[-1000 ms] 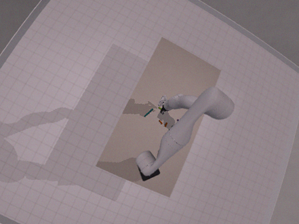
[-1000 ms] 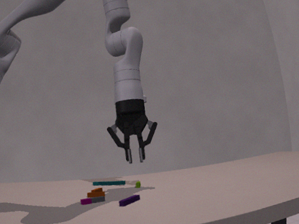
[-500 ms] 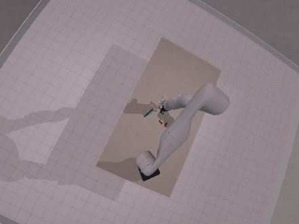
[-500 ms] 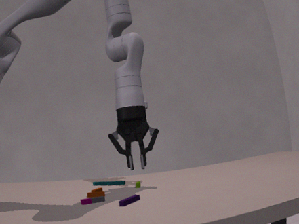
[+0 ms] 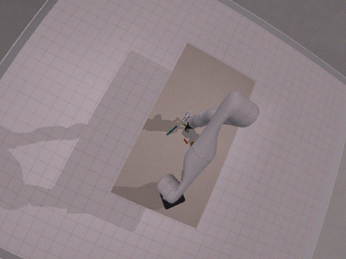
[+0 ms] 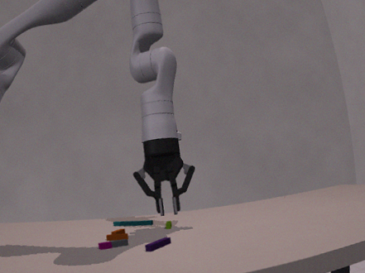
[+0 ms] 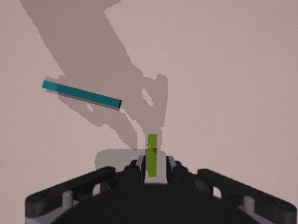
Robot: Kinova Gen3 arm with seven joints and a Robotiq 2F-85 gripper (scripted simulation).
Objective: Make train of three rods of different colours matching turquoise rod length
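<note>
The lime rod lies 4 cm below my hand. Round my hand: grey rod 10 cm behind, 16 cm to the right, 4 cm below; then purple rod 4 cm behind, 20 cm to the right, 4 cm below; then turquoise rod 8 cm behind, 9 cm to the left, 4 cm below.
</note>
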